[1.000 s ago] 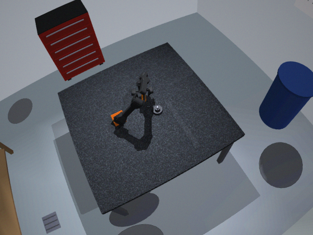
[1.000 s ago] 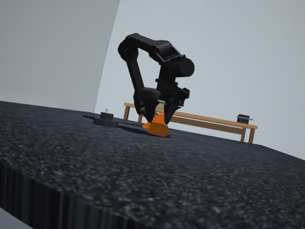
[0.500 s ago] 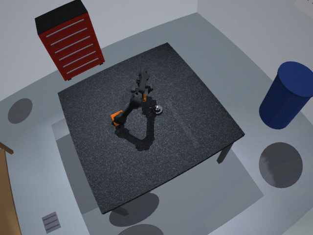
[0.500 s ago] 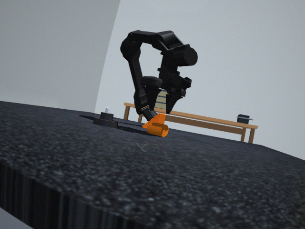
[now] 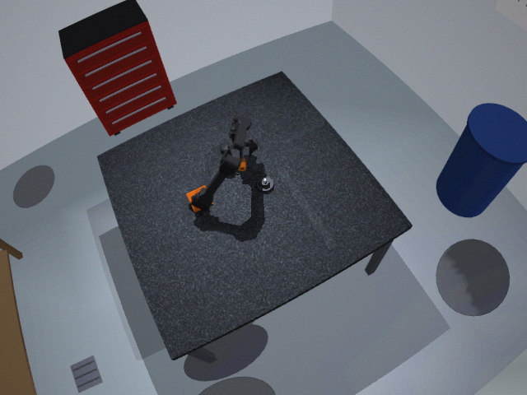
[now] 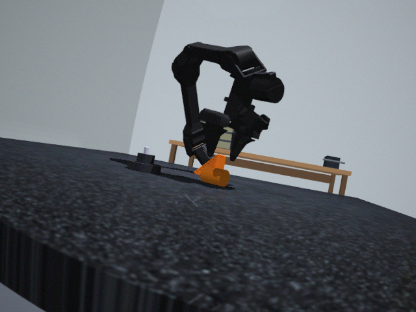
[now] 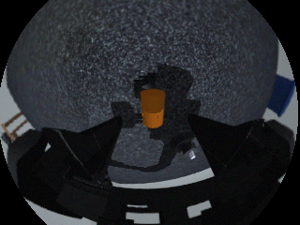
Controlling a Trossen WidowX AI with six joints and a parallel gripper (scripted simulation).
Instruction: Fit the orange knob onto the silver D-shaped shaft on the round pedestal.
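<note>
My gripper tip is 4 cm above the orange knob. Also, from my gripper tip: round black pedestal (4 cm ahead, 18 cm to the right, 3 cm below).
</note>
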